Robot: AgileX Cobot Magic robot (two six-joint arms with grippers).
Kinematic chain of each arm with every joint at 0, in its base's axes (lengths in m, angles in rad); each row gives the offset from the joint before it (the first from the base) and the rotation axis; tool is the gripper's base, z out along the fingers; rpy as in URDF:
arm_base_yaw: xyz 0 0 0.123 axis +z
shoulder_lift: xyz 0 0 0 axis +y
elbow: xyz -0.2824 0 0.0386 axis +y
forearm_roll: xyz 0.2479 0 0.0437 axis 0.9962 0 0.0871
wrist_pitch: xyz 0 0 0 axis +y
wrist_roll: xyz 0.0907 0 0.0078 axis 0.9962 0 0.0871
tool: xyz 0 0 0 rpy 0 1.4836 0
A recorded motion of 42 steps. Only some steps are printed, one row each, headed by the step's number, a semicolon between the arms.
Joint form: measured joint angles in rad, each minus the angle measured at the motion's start. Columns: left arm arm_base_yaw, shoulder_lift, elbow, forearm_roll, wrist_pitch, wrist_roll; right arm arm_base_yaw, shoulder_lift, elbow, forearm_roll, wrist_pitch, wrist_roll.
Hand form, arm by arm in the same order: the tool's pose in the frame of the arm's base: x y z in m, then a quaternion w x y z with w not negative. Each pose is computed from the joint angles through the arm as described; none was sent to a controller.
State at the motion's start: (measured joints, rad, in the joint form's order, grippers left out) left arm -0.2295 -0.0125 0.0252 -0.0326 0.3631 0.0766; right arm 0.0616 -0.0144 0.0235 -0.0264 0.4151 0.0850
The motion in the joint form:
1: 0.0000 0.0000 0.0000 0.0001 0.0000 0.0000; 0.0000 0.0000 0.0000 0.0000 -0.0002 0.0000
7: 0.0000 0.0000 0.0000 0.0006 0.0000 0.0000; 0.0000 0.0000 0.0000 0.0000 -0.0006 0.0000
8: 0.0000 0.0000 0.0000 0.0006 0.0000 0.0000; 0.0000 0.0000 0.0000 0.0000 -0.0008 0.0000
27: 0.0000 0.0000 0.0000 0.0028 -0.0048 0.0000; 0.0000 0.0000 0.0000 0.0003 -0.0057 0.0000
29: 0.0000 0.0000 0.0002 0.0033 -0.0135 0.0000; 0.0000 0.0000 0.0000 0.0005 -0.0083 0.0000
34: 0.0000 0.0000 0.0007 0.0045 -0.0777 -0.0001; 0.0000 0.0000 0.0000 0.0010 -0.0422 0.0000
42: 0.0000 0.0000 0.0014 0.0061 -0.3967 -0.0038; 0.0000 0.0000 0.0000 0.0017 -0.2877 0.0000
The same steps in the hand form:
1: 0.0512 -0.0130 0.1726 0.59520 0.11355 0.79330 -0.05934; 0.0512 0.0022 0.1688 0.57781 0.00277 0.81557 0.03107
7: 0.0512 -0.0130 0.1726 0.59522 0.11368 0.79328 -0.05913; 0.0512 0.0022 0.1688 0.57798 0.00276 0.81546 0.03108
8: 0.0512 -0.0130 0.1726 0.59522 0.11368 0.79328 -0.05913; 0.0512 0.0022 0.1688 0.57806 0.00276 0.81540 0.03109
27: 0.0513 -0.0130 0.1730 0.59722 0.11402 0.79179 -0.05833; 0.0514 0.0022 0.1693 0.58004 0.00280 0.81398 0.03138
29: 0.0516 -0.0130 0.1737 0.60062 0.11371 0.78925 -0.05835; 0.0514 0.0022 0.1695 0.58109 0.00282 0.81322 0.03155
34: 0.0530 -0.0131 0.1792 0.62570 0.11063 0.76988 -0.05954; 0.0524 0.0024 0.1724 0.59473 0.00265 0.80325 0.03288
42: 0.0547 -0.0127 0.2078 0.74071 0.09156 0.66210 -0.06774; 0.0562 0.0032 0.1944 0.68826 0.00068 0.72431 0.04093

